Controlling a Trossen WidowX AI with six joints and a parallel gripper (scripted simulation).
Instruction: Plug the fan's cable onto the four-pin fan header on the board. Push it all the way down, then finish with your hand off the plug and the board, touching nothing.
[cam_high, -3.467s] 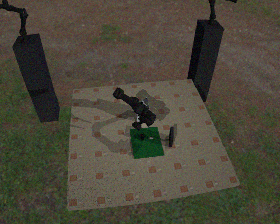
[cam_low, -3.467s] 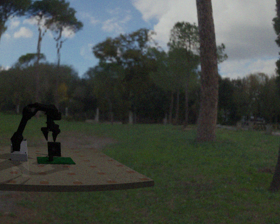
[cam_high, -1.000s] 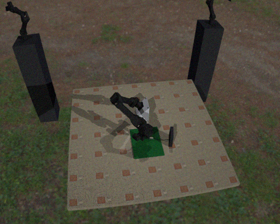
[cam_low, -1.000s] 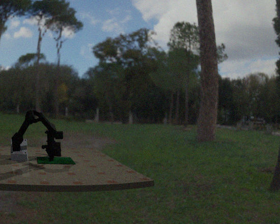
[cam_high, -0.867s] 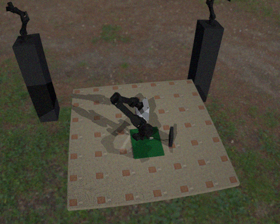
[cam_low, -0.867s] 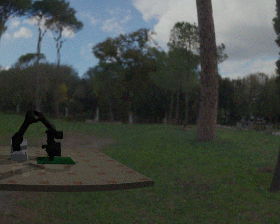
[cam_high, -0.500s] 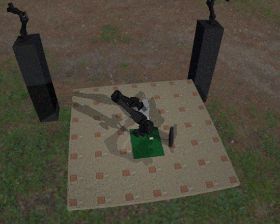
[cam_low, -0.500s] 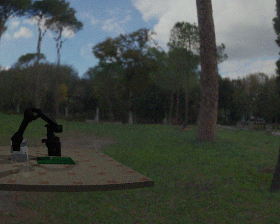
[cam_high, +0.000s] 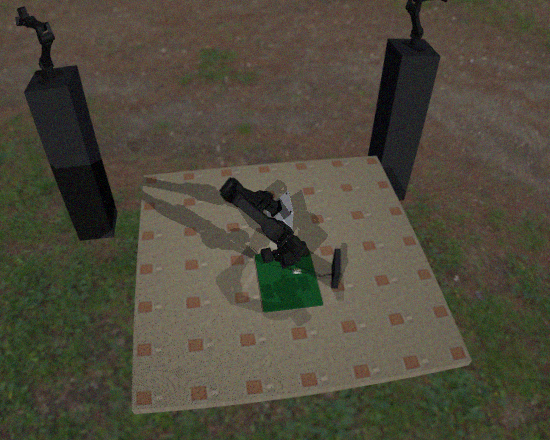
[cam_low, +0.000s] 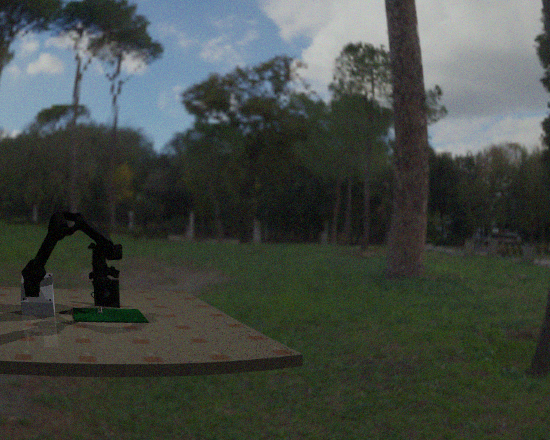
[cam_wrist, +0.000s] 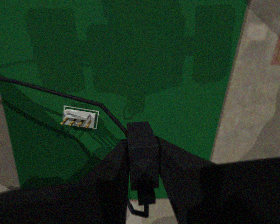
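My gripper tip is 3 cm short of the green board, 1 cm to the right of it and 8 cm above it. Round my gripper tip: dark plug 1 cm above; black fan 4 cm ahead, 20 cm to the left, 1 cm below.
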